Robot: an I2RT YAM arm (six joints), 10 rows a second.
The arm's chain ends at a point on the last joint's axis. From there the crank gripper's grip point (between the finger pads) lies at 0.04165 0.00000 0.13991 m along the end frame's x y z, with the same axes.
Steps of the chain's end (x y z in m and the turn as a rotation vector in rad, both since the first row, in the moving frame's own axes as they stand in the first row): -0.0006 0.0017 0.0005 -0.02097 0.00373 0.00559; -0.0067 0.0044 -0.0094 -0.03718 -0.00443 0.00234; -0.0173 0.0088 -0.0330 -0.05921 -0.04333 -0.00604; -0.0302 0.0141 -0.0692 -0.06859 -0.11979 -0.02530; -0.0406 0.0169 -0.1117 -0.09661 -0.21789 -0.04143; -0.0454 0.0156 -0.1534 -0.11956 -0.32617 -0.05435; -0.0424 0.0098 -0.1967 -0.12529 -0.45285 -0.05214; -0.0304 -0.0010 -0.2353 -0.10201 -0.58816 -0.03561; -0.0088 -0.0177 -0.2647 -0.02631 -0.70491 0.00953; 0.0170 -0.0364 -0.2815 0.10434 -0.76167 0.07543; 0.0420 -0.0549 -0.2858 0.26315 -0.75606 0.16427
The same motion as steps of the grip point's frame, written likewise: -0.0001 0.0049 0.0003 -0.02097 0.00373 0.00559; -0.0073 0.0097 -0.0093 -0.03718 -0.00443 0.00234; -0.0234 0.0169 -0.0316 -0.05921 -0.04333 -0.00604; -0.0471 0.0230 -0.0655 -0.06859 -0.11979 -0.02530; -0.0715 0.0296 -0.1066 -0.09661 -0.21789 -0.04143; -0.0919 0.0318 -0.1483 -0.11956 -0.32617 -0.05435; -0.1072 0.0274 -0.1936 -0.12529 -0.45285 -0.05214; -0.1146 0.0137 -0.2364 -0.10201 -0.58816 -0.03561; -0.1094 -0.0140 -0.2711 -0.02631 -0.70491 0.00953; -0.0904 -0.0521 -0.2920 0.10434 -0.76167 0.07543; -0.0613 -0.0938 -0.2992 0.26315 -0.75606 0.16427
